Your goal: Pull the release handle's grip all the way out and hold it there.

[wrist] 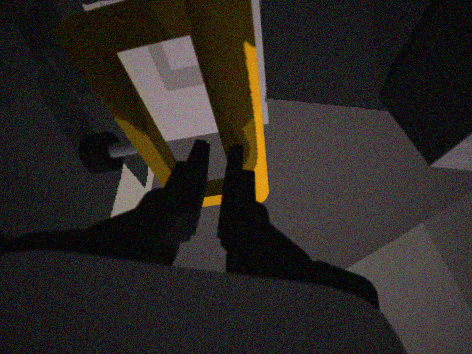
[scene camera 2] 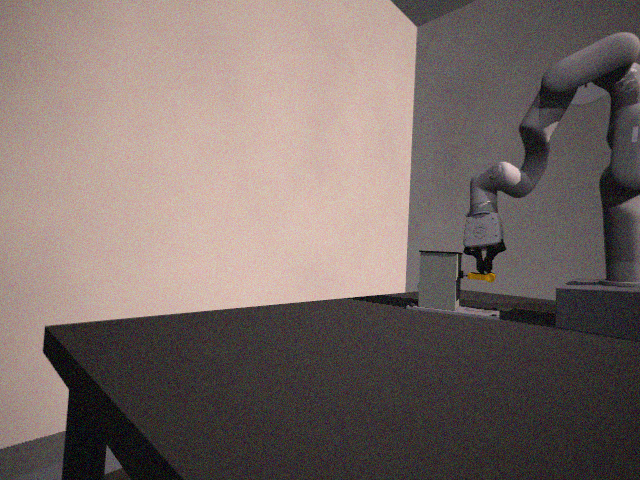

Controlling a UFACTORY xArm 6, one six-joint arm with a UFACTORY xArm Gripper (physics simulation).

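The release handle's grip point(scene camera 2: 480, 277) point(wrist: 260, 150) is a yellow rectangular loop. It stands out sideways from a pale upright housing point(scene camera 2: 438, 281), joined by a short dark rod point(wrist: 120, 149). My gripper point(scene camera 2: 484, 271) point(wrist: 217, 165) points down at the grip, its fingertips at the level of the grip's top in the scene view. The fingers are nearly shut, with a narrow gap between them. In the wrist view the right finger overlaps the loop's right bar and the left finger overlaps its opening. No bar shows clamped between them. Contact and fingertip depth are unclear.
The housing stands on a light base plate point(scene camera 2: 478, 312) at the far side of the dark table point(scene camera 2: 310, 382). The robot's grey pedestal point(scene camera 2: 594, 312) is to the right. A pale wall point(scene camera 2: 232, 155) rises behind the table.
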